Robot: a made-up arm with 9 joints. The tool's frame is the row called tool. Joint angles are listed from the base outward.
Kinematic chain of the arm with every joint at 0, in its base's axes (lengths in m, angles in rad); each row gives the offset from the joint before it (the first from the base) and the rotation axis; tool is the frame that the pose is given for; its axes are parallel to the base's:
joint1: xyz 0 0 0.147 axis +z
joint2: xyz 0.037 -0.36 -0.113 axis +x
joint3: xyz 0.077 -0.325 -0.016 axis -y
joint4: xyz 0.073 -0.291 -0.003 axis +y
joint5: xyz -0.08 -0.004 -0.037 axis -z
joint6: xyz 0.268 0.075 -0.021 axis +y
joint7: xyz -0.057 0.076 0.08 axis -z
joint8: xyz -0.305 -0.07 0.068 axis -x
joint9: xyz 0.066 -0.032 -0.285 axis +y
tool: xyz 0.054 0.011 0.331
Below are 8 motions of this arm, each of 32 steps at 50 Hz.
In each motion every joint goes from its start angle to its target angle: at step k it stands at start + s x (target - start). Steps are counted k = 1, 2, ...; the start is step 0. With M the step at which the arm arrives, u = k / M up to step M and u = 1 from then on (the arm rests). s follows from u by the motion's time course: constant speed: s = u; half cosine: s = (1 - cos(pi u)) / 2; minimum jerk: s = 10 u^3 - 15 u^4 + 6 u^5.
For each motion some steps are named. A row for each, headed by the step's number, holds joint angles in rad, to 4 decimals.
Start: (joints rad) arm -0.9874 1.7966 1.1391 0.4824 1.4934 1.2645 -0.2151 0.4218 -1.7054
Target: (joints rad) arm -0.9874 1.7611 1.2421 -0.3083 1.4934 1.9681 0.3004 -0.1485 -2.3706
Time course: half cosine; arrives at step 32
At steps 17, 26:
17: -0.9874 1.7771 1.1956 0.0483 1.4934 1.6508 0.0679 0.1087 -2.0706
26: -0.9874 1.7641 1.2334 -0.2417 1.4934 1.9088 0.2570 -0.1004 -2.3145

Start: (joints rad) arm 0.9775 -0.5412 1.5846 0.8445 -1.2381 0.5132 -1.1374 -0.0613 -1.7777
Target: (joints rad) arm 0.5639 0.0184 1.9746 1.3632 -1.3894 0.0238 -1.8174 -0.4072 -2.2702
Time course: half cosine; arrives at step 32
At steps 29, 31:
29: 0.5728 0.0064 1.9662 1.3520 -1.3861 0.0343 -1.8028 -0.3998 -2.2596
31: 0.5649 0.0171 1.9737 1.3620 -1.3890 0.0250 -1.8158 -0.4064 -2.2690

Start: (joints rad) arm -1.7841 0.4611 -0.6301 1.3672 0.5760 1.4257 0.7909 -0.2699 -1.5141
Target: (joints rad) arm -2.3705 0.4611 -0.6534 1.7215 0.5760 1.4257 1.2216 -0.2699 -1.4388
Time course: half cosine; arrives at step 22
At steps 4, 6, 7, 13, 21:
4: -1.8306 0.4611 -0.6319 1.3953 0.5760 1.4257 0.8251 -0.2699 -1.5081
6: -1.8853 0.4611 -0.6341 1.4283 0.5760 1.4257 0.8652 -0.2699 -1.5011
7: -1.9188 0.4611 -0.6355 1.4486 0.5760 1.4257 0.8898 -0.2699 -1.4968
13: -2.1599 0.4611 -0.6450 1.5943 0.5760 1.4257 1.0669 -0.2699 -1.4658
21: -2.3675 0.4611 -0.6533 1.7197 0.5760 1.4257 1.2194 -0.2699 -1.4392

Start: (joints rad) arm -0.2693 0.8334 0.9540 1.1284 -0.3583 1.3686 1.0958 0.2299 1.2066
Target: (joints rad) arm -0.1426 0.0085 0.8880 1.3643 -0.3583 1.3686 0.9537 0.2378 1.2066
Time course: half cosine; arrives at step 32
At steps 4, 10, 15, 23, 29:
4: -0.2645 0.8020 0.9515 1.1374 -0.3583 1.3686 1.0904 0.2302 1.2066
10: -0.2411 0.6501 0.9393 1.1808 -0.3583 1.3686 1.0642 0.2317 1.2066
15: -0.2122 0.4614 0.9242 1.2348 -0.3583 1.3686 1.0317 0.2335 1.2066
23: -0.1658 0.1593 0.9001 1.3212 -0.3583 1.3686 0.9797 0.2364 1.2066
29: -0.1453 0.0263 0.8894 1.3592 -0.3583 1.3686 0.9568 0.2376 1.2066

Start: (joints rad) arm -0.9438 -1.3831 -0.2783 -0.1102 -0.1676 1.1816 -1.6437 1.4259 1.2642
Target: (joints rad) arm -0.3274 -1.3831 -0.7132 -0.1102 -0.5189 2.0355 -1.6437 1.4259 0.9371
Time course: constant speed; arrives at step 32
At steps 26, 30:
26: -0.4430 -1.3831 -0.6317 -0.1102 -0.4530 1.8754 -1.6437 1.4259 0.9984
30: -0.3659 -1.3831 -0.6860 -0.1102 -0.4969 1.9821 -1.6437 1.4259 0.9575

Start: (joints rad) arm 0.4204 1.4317 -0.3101 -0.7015 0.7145 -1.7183 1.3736 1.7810 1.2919
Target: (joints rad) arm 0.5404 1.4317 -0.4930 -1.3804 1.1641 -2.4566 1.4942 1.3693 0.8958
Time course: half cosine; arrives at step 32
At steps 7, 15, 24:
7: 0.4340 1.4317 -0.3309 -0.7786 0.7655 -1.8021 1.3873 1.7343 1.2469
15: 0.4745 1.4317 -0.3926 -1.0077 0.9173 -2.0513 1.4280 1.5953 1.1133
24: 0.5228 1.4317 -0.4662 -1.2810 1.0983 -2.3485 1.4765 1.4296 0.9538

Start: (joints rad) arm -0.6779 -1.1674 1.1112 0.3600 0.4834 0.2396 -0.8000 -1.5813 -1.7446
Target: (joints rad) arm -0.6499 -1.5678 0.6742 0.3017 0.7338 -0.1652 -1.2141 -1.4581 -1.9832
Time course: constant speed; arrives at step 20
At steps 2, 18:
2: -0.6751 -1.2074 1.0675 0.3542 0.5084 0.1991 -0.8414 -1.5690 -1.7685
18: -0.6527 -1.5278 0.7179 0.3075 0.7088 -0.1247 -1.1727 -1.4704 -1.9593

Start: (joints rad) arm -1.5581 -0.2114 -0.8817 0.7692 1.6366 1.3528 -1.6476 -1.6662 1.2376
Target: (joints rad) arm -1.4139 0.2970 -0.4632 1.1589 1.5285 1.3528 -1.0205 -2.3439 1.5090
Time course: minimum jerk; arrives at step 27
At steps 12, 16, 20, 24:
12: -1.5009 -0.0097 -0.7157 0.9238 1.5937 1.3528 -1.3988 -1.9350 1.3453
16: -1.4615 0.1291 -0.6014 1.0302 1.5642 1.3528 -1.2276 -2.1200 1.4194
20: -1.4303 0.2393 -0.5107 1.1147 1.5408 1.3528 -1.0917 -2.2670 1.4782
24: -1.4156 0.2911 -0.4680 1.1544 1.5297 1.3528 -1.0277 -2.3361 1.5059

